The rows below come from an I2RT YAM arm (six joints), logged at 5 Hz.
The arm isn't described. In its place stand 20 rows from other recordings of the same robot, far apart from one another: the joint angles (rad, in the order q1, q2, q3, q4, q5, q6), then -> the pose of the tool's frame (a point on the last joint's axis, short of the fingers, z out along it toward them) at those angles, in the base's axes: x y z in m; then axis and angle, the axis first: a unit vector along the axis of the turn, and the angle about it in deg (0 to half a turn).
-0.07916, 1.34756, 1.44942, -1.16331, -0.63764, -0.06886 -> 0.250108, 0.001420, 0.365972, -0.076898, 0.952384, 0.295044, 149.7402
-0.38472, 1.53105, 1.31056, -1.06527, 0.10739, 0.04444 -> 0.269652, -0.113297, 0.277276, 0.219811, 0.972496, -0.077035, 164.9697
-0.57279, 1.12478, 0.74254, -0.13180, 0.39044, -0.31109 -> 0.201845, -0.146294, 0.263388, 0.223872, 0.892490, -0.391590, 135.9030
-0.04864, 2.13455, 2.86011, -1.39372, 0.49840, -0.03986 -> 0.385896, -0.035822, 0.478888, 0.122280, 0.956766, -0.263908, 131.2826
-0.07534, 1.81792, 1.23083, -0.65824, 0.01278, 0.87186 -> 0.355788, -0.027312, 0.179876, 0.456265, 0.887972, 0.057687, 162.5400
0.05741, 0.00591, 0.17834, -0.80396, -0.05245, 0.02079 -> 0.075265, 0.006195, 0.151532, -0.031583, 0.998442, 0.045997, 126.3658
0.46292, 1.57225, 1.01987, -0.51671, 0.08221, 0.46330 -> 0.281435, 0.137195, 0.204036, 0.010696, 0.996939, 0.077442, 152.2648
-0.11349, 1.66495, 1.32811, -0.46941, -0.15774, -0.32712 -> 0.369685, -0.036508, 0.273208, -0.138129, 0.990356, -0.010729, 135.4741
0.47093, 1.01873, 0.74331, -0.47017, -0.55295, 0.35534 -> 0.178882, 0.112057, 0.258639, -0.165564, 0.902850, 0.396800, 150.6996
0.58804, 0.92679, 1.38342, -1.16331, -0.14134, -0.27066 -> 0.112053, 0.080736, 0.415567, -0.441252, 0.886196, 0.141259, 132.5541
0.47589, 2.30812, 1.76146, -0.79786, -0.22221, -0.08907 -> 0.407397, 0.218798, 0.126876, -0.288413, 0.948613, 0.130195, 169.7954
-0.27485, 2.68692, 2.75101, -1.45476, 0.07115, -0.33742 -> 0.497343, -0.142873, 0.197271, -0.028015, 0.997742, -0.061037, 171.3941
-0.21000, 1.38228, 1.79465, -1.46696, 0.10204, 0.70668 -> 0.219248, -0.050439, 0.430828, 0.454454, 0.890637, 0.015387, 149.9531
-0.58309, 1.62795, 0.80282, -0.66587, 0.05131, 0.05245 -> 0.211121, -0.141441, 0.128588, 0.313228, 0.949025, -0.035208, 176.3602
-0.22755, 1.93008, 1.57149, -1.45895, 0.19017, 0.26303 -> 0.326487, -0.082509, 0.225186, -0.230256, -0.968275, 0.097090, 166.1220
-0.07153, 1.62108, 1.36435, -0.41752, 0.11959, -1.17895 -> 0.369640, -0.030743, 0.304726, -0.475922, 0.821799, -0.313281, 142.7625
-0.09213, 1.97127, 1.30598, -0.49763, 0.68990, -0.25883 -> 0.389203, -0.058713, 0.159447, -0.008551, 0.931984, -0.362400, 165.0771
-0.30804, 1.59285, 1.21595, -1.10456, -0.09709, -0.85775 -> 0.273080, -0.083264, 0.234060, -0.273462, 0.961750, 0.015955, 172.6703
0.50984, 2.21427, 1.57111, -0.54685, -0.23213, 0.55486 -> 0.389476, 0.227159, 0.124922, 0.000043, 0.980914, 0.194442, 168.0328
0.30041, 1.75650, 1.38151, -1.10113, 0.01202, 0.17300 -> 0.314446, 0.096963, 0.229952, -0.063377, 0.997976, 0.005267, 174.5654
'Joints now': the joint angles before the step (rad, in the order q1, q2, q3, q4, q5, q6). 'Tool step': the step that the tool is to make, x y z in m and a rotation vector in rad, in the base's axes. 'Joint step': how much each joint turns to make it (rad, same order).
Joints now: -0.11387, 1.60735, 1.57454, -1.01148, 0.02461, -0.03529
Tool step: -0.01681, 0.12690, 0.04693, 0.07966, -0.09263, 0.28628
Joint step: 0.39179, -0.01221, 0.15832, -0.07478, -0.00305, 0.12705
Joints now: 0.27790, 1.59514, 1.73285, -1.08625, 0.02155, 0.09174
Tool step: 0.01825, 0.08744, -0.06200, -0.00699, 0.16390, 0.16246
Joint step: 0.21057, 0.19415, -0.00002, 0.03891, -0.02212, 0.06904
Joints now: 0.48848, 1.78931, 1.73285, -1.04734, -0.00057, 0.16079
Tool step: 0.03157, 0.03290, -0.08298, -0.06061, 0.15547, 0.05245
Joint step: 0.03165, 0.22623, 0.00002, 0.06065, -0.02824, -0.01107
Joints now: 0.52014, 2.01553, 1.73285, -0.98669, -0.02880, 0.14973
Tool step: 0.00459, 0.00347, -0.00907, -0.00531, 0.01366, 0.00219
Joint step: 0.00153, 0.03166, 0.01221, 0.00495, -0.00229, 0.00000
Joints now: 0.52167, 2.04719, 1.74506, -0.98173, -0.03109, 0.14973
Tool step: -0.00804, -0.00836, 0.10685, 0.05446, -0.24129, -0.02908
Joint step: -0.00114, -0.10645, 0.23459, -0.10452, 0.07782, -0.00305
